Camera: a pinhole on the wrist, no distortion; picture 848 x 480 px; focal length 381.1 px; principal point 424.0 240.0 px. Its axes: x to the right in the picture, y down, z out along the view. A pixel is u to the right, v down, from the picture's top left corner.
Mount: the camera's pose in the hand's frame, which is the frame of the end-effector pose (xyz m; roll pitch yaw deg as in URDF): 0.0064 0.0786 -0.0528 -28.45 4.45 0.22
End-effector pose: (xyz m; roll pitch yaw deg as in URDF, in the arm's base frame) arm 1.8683 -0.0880 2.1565 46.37 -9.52 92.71
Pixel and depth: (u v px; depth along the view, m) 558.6 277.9 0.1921
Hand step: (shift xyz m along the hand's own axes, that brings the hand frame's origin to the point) 0.0860 0.1872 0.1013
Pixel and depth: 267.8 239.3 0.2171
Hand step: -0.0679 0.1814 0.1446
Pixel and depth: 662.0 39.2 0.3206
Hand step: 0.2341 0.0837 0.2929
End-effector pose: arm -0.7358 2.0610 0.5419 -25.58 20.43 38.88
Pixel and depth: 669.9 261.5 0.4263
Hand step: 0.3080 0.3040 0.2881
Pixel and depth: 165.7 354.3 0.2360
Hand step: -0.1403 0.2527 0.1329
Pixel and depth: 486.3 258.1 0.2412
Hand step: 0.0613 0.2038 0.1501
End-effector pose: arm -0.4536 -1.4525 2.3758 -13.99 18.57 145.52
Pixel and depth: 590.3 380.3 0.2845
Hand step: 0.1448 0.3068 0.1372
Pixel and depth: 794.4 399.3 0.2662
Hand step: 0.2775 0.3043 0.1076
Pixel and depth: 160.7 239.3 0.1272
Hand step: -0.0728 0.1387 0.0656
